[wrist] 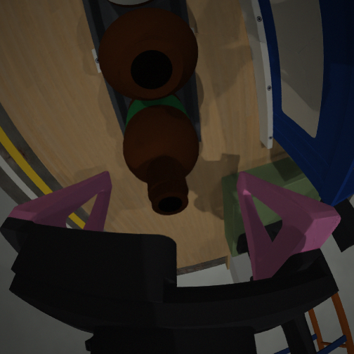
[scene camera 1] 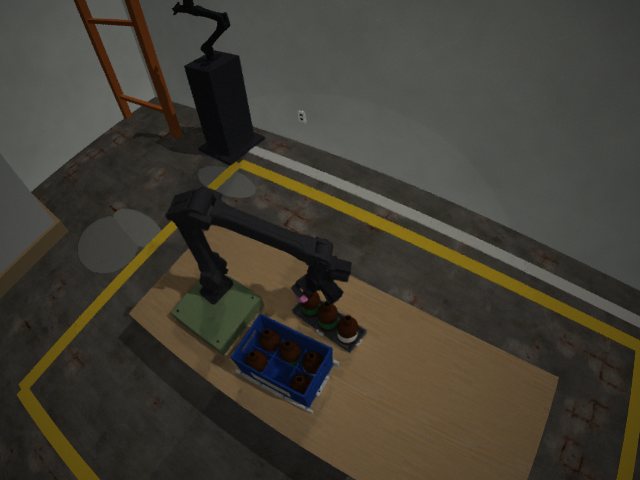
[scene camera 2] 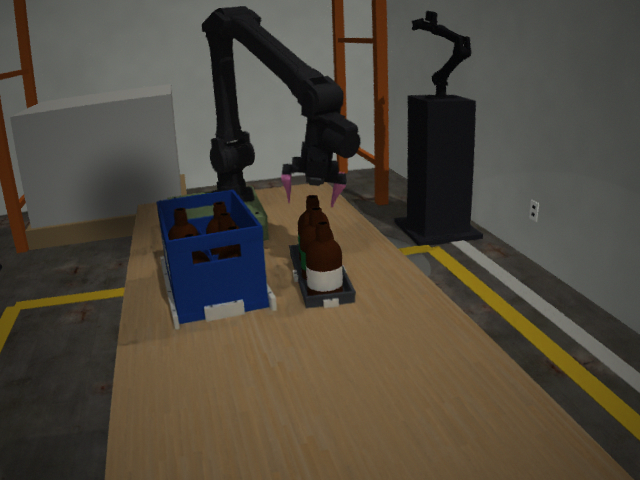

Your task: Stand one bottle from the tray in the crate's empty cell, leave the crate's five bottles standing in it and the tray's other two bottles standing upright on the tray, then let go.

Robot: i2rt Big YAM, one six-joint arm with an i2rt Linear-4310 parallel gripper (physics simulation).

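Frame: origin at the arm's base, x back, y left, z down, level; metres.
Seen in the pictures: gripper, fingertip midpoint: (scene camera 1: pixel 309 294) (scene camera 2: pixel 310 204); arm's base, link origin: (scene camera 1: pixel 216 288).
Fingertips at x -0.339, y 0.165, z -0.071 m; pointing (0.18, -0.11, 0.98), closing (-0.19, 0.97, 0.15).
Pixels of each thing's top centre, then the offset from my fingertips to it. Level surfaces: height alone.
- middle green-labelled bottle, top centre: (scene camera 2: pixel 315 208) (scene camera 1: pixel 327 304) dx -0.078, dy -0.003, dz -0.015 m
- white-labelled bottle, top centre: (scene camera 2: pixel 322 222) (scene camera 1: pixel 348 318) dx -0.167, dy -0.008, dz -0.015 m
- dark tray, top centre: (scene camera 2: pixel 319 266) (scene camera 1: pixel 328 320) dx -0.079, dy -0.001, dz +0.120 m
- blue crate, top centre: (scene camera 2: pixel 203 212) (scene camera 1: pixel 280 353) dx -0.067, dy -0.240, dz -0.030 m
- wooden table, surface height: dz +0.145 m
My gripper (scene camera 2: pixel 310 204) (wrist: pixel 173 178) is open and empty, its pink fingers spread above the tray bottle nearest the arm base. That brown, green-labelled bottle (scene camera 1: pixel 311 303) (wrist: pixel 161 142) has its neck between the fingers in the wrist view, apparently below the tips. A middle green-labelled bottle (scene camera 1: pixel 327 313) (wrist: pixel 150 35) and a white-labelled bottle (scene camera 1: pixel 347 326) (scene camera 2: pixel 324 255) also stand upright on the dark tray (scene camera 1: pixel 356 342) (scene camera 2: pixel 315 299). The blue crate (scene camera 1: pixel 323 370) (scene camera 2: pixel 222 286) (wrist: pixel 340 100) holds several upright brown bottles; its empty cell (scene camera 1: pixel 279 370) is the middle one of the row away from the tray.
The crate stands beside the tray on the wooden table (scene camera 1: pixel 413 392) (scene camera 2: pixel 336 392), with white brackets (scene camera 1: pixel 273 387) (scene camera 2: pixel 223 310) at its foot. The arm's green base plate (scene camera 1: pixel 217 312) is close to the crate's end. A black pedestal (scene camera 1: pixel 222 103) (scene camera 2: pixel 440 165) stands off the table.
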